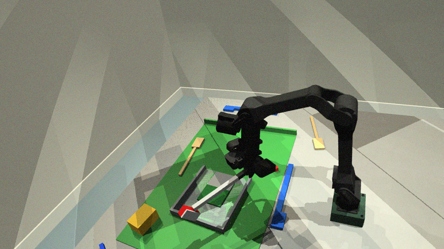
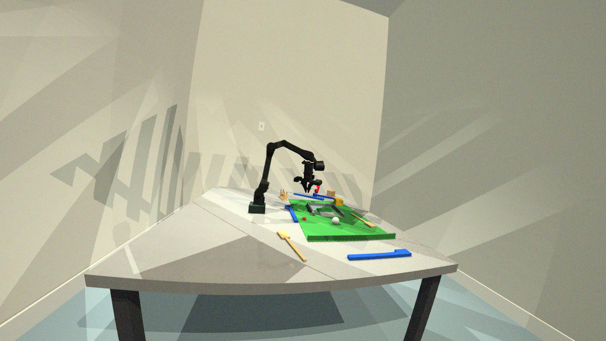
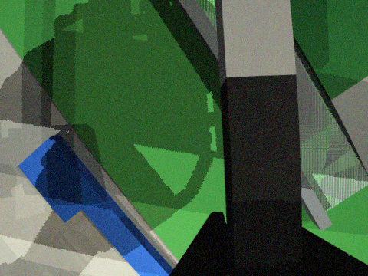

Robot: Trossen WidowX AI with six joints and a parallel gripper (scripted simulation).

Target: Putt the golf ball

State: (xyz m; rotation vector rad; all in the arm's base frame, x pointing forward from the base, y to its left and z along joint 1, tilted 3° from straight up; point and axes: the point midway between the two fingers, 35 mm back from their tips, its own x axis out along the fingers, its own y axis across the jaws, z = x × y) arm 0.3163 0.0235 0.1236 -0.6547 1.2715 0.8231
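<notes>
The small red cube lies 5 cm behind my gripper tip, 17 cm to the right of it and 12 cm below it. Round my gripper tip: grey frame: 15 cm ahead, 4 cm to the left, 12 cm below; then white golf ball: 13 cm ahead, 23 cm to the right, 11 cm below; then green mat: 16 cm ahead, 7 cm to the right, 13 cm below.
</notes>
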